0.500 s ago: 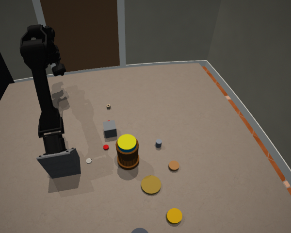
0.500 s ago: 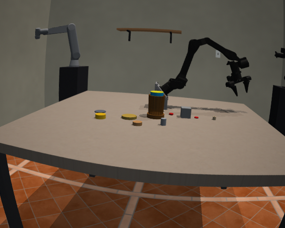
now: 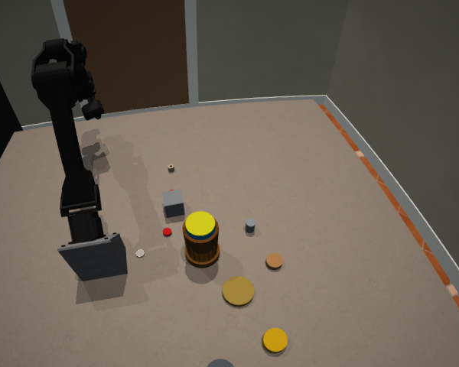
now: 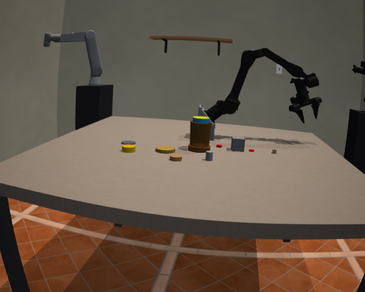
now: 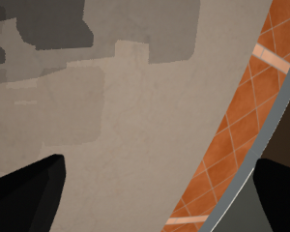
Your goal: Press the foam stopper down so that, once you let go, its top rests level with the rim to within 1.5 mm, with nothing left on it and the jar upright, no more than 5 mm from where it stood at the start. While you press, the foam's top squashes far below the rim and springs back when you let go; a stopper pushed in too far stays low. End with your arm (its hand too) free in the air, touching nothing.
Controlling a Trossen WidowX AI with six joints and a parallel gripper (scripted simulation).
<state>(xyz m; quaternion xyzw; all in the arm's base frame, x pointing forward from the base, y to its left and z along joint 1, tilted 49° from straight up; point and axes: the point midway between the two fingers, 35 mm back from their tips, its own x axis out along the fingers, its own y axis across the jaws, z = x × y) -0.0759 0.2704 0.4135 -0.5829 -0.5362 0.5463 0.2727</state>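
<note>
The foam stopper lies 340 mm ahead of my hand, 470 mm to the right of it and 40 mm below it. Also, from my hand: small beige ring (260 mm ahead, 180 mm to the right, 150 mm below); then grey cube (270 mm ahead, 330 mm to the right, 130 mm below); then red button (260 mm ahead, 410 mm to the right, 150 mm below).
</note>
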